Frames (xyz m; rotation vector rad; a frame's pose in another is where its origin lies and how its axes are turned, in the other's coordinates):
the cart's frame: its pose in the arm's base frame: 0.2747 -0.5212 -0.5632 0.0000 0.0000 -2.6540
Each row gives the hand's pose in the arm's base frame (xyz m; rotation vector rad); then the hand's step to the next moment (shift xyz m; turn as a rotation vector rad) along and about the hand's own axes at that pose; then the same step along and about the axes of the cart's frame.
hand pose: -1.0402 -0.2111 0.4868 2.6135 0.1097 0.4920
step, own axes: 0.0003 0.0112 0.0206 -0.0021 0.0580 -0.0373
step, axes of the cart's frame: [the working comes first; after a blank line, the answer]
step, axes of the arm's base frame: 0.0076 -0.0189 -0.0116 -0.0160 -0.0352 0.0571

0.0021 0.0203 -0.0116 0.0306 0.0236 0.0571
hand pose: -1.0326 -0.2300 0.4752 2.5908 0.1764 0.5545
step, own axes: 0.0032 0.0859 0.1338 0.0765 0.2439 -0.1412
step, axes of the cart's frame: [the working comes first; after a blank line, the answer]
step, axes of the arm's base frame: 0.0605 -0.1320 -0.0648 0.0170 -0.1361 0.2578

0.0084 0.1450 -0.0648 0.0488 0.1282 0.2578
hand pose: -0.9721 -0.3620 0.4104 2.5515 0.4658 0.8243
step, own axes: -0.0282 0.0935 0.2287 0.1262 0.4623 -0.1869
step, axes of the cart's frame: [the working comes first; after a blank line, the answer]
step, axes of the arm's base frame: 0.1357 -0.1570 -0.1370 0.0672 -0.2889 0.4202

-0.0463 0.2023 -0.1370 0.0760 0.2868 0.4202
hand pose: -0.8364 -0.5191 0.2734 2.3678 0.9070 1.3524
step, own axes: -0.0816 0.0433 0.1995 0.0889 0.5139 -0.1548
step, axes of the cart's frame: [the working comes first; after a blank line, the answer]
step, axes of the arm's base frame: 0.1552 -0.0704 -0.1388 0.1005 -0.3499 0.4042

-0.1041 0.1349 -0.1388 0.0752 0.3562 0.4042
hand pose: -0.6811 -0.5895 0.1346 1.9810 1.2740 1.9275
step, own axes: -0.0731 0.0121 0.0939 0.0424 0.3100 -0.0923
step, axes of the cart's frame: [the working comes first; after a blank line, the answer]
step, axes of the arm's base frame: 0.0979 -0.0084 -0.0683 0.0632 -0.2174 0.2349

-0.0825 0.0533 -0.0683 0.0460 0.2217 0.2349
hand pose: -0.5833 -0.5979 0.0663 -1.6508 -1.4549 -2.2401
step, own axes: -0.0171 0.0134 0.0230 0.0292 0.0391 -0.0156
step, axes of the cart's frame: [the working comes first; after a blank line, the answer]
step, axes of the arm's base frame: 0.0314 -0.0007 -0.0036 -0.0057 -0.0184 0.0475

-0.0274 0.0154 -0.0036 0.0136 0.0136 0.0475
